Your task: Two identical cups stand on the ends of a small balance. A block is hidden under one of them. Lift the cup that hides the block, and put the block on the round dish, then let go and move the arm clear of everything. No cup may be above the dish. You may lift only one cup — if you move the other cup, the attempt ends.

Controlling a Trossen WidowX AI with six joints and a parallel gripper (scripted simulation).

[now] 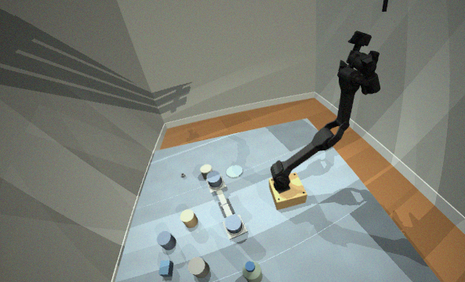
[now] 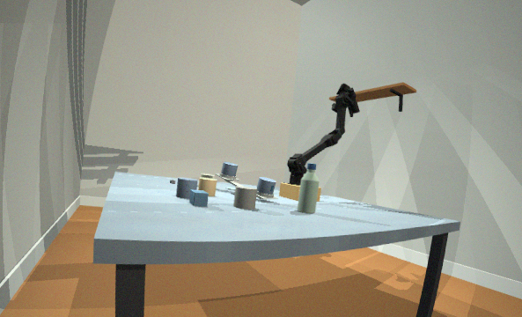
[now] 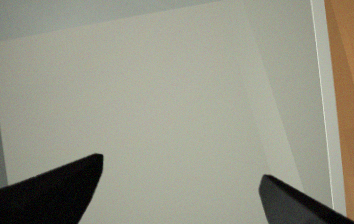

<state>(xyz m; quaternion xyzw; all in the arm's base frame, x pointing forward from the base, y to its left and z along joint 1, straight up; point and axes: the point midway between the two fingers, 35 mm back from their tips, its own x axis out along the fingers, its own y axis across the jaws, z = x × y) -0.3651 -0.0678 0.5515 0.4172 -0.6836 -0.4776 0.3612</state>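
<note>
The green block is 66 cm ahead of my gripper tip, 20 cm to the left of it and 58 cm below it. From my gripper tip the other things lie so: balance beam (67 cm ahead, 7 cm to the left, 59 cm below); then bottle (64 cm ahead, 42 cm to the left, 51 cm below); then white round dish (56 cm ahead, 17 cm to the right, 62 cm below).
</note>
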